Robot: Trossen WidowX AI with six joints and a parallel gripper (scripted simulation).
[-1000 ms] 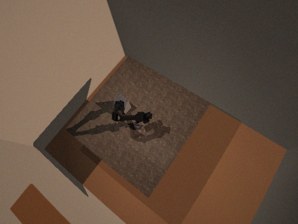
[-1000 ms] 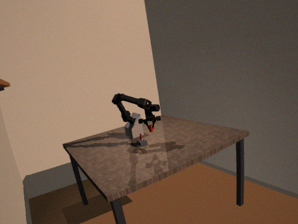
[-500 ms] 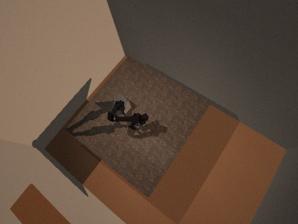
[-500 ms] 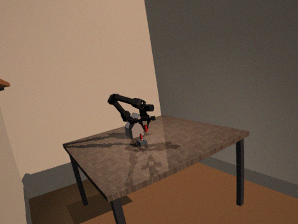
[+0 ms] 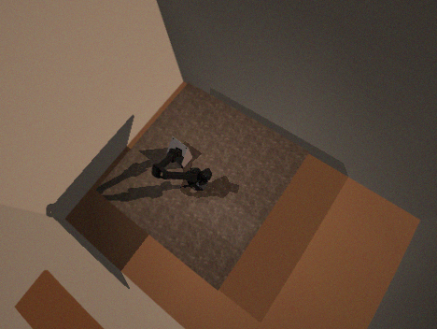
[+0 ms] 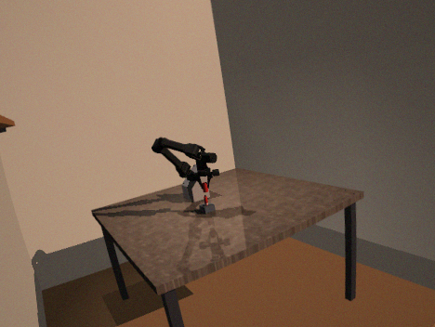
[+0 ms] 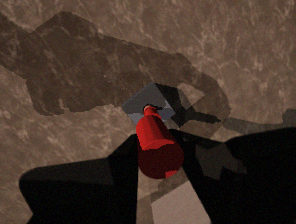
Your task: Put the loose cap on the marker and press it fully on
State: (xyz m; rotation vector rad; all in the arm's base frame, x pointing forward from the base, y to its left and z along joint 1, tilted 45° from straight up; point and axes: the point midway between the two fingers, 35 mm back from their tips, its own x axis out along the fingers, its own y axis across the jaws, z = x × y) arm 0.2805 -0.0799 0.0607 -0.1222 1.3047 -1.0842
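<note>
Now: gripper tip 12 cm above the grey holder block, 1 cm to the left of it and 1 cm past it. The rest, counted from my gripper tip: red cap 1 cm above.
</note>
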